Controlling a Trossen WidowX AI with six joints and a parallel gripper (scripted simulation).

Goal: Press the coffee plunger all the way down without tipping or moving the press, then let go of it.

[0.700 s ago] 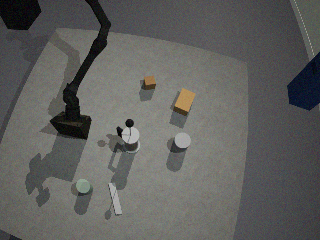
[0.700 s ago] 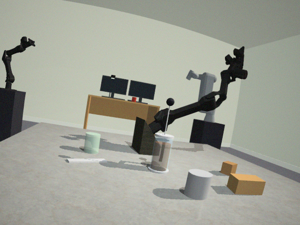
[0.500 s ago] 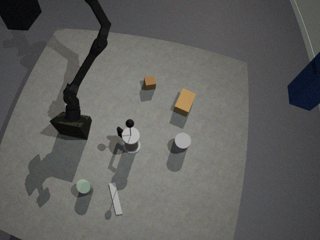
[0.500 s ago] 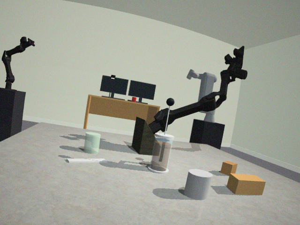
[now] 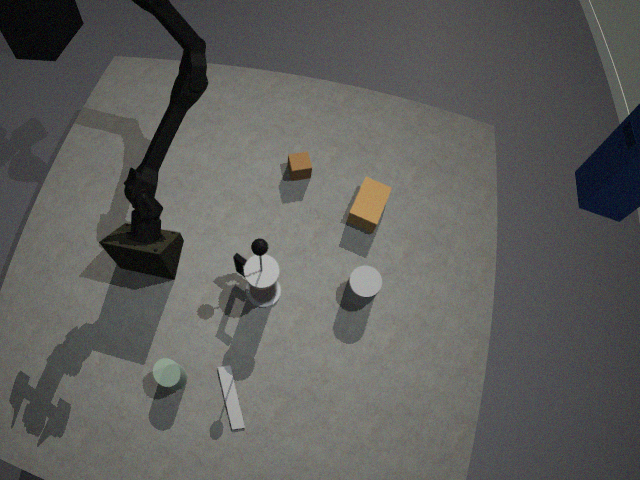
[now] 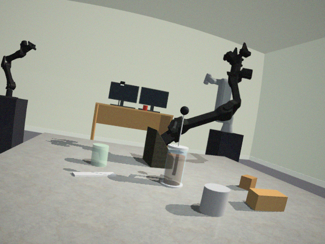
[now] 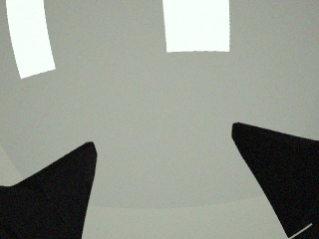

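My gripper tip is now 41 cm short of the coffee press, 45 cm to the left of it and 61 cm above it. Also, from my gripper tip: flat white bar (41 cm ahead, 72 cm to the right, 74 cm below); then pale green cylinder (27 cm ahead, 71 cm to the right, 70 cm below); then orange cube (43 cm ahead, 13 cm to the right, 72 cm below).
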